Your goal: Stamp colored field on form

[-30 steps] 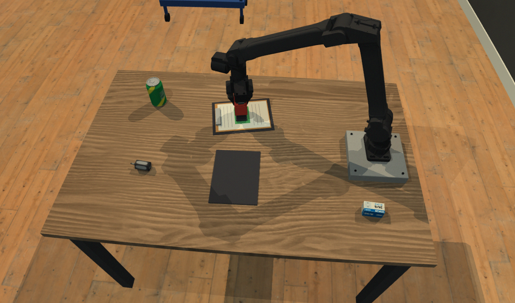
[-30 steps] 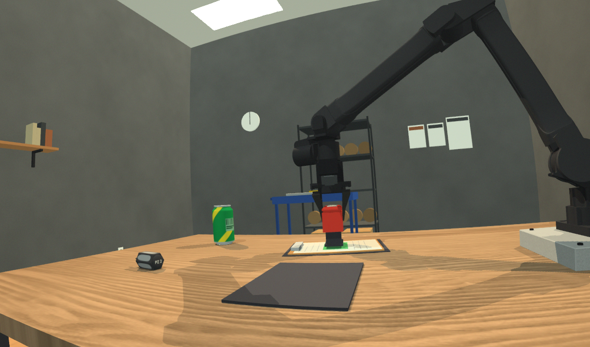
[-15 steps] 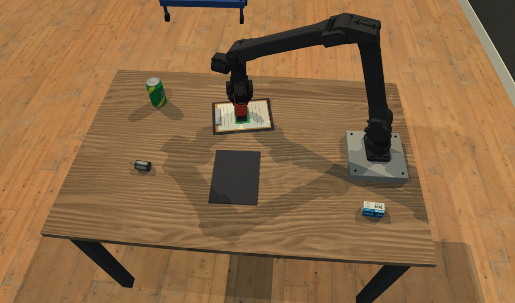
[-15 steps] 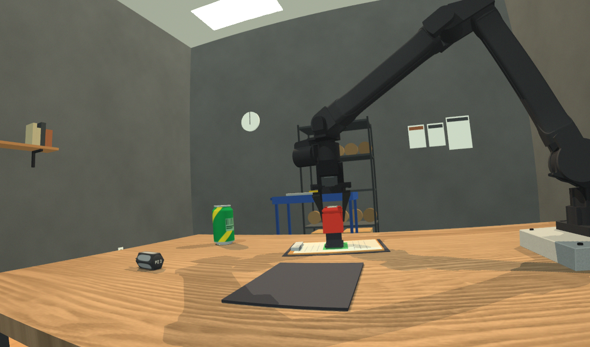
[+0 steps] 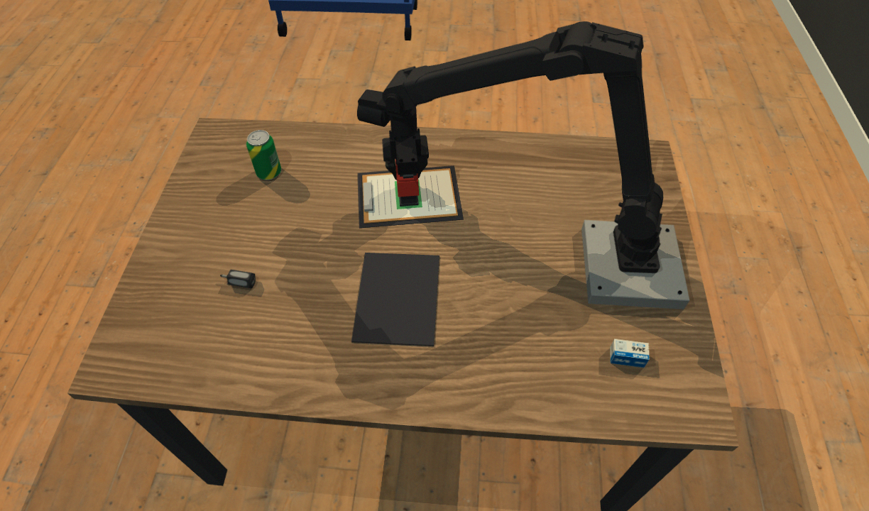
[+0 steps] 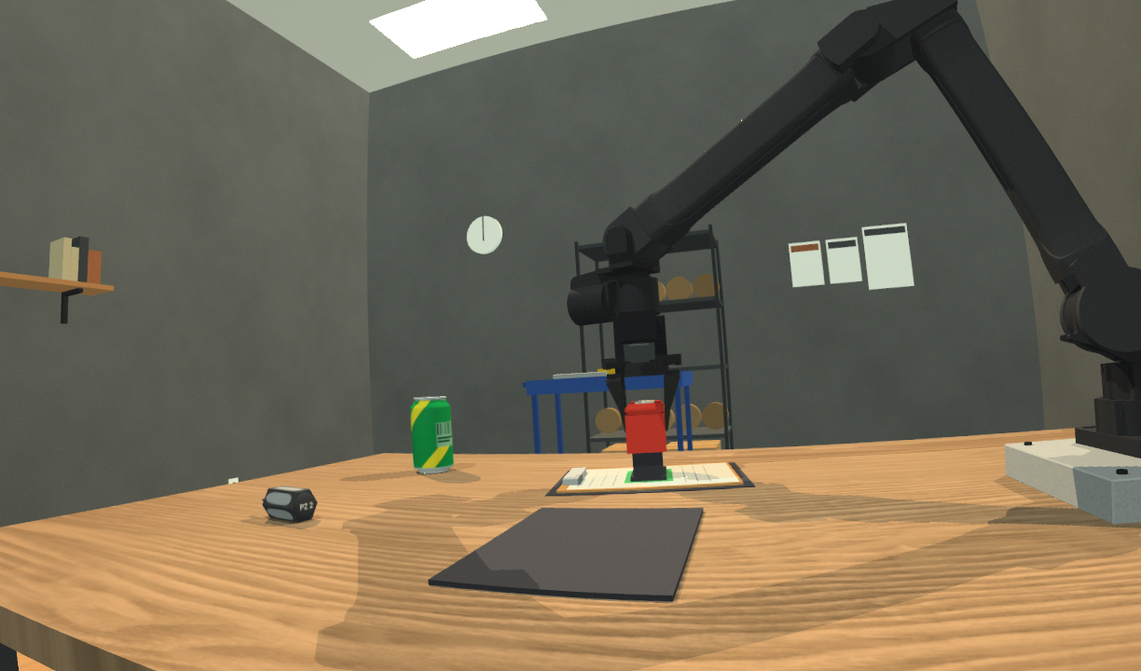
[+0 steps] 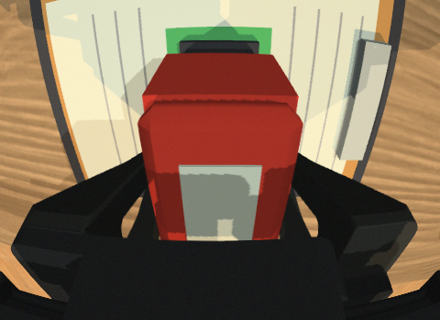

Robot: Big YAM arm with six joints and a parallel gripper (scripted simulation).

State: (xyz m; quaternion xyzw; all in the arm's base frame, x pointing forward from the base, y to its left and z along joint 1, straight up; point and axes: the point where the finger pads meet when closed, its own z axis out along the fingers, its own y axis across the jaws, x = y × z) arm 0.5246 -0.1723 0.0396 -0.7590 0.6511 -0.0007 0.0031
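Now: hand 20 mm above the red stamp. Also, from my hand: form 10 mm ahead, 70 mm below; dark mat 300 mm to the left, 70 mm below; small black object 360 mm ahead, 280 mm to the left, 50 mm below.
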